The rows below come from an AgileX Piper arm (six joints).
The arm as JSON. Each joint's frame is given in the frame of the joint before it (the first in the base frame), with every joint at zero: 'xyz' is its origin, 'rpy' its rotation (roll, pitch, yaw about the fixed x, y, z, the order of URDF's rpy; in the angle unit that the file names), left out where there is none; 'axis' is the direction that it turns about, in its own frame. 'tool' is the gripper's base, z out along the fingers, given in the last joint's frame.
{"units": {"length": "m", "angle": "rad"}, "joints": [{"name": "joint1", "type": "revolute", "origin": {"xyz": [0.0, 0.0, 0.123]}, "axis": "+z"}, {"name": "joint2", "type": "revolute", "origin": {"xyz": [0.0, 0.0, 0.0]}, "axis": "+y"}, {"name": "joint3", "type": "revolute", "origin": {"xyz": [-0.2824, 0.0, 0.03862]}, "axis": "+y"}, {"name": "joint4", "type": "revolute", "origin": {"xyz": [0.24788, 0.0, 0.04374]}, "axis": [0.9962, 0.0, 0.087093]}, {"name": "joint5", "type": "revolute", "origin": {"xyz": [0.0, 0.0, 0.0]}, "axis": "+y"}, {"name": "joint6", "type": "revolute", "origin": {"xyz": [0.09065, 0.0, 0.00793]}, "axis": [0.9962, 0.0, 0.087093]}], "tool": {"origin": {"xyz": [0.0, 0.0, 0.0], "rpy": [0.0, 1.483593, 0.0]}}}
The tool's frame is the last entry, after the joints.
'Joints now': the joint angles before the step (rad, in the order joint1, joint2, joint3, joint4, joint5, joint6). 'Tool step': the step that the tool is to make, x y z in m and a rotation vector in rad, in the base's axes. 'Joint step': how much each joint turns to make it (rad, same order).
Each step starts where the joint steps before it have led.
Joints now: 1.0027 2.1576 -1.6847 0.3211 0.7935 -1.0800
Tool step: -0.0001 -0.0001 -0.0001 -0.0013 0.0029 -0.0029
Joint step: 0.0000 0.0001 0.0000 0.0000 0.0018 0.0038
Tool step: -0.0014 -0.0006 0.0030 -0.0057 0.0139 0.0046
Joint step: 0.0000 -0.0042 -0.0060 0.0063 0.0237 0.0001
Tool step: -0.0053 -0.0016 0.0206 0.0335 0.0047 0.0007
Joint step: 0.0043 -0.0427 -0.0041 0.0191 0.0213 0.0041
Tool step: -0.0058 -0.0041 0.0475 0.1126 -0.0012 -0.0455
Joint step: 0.0000 -0.0880 -0.0225 0.0414 0.0036 0.0418
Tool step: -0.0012 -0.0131 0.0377 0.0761 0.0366 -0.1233
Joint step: -0.0133 -0.0820 -0.0040 -0.0026 0.0024 0.1395
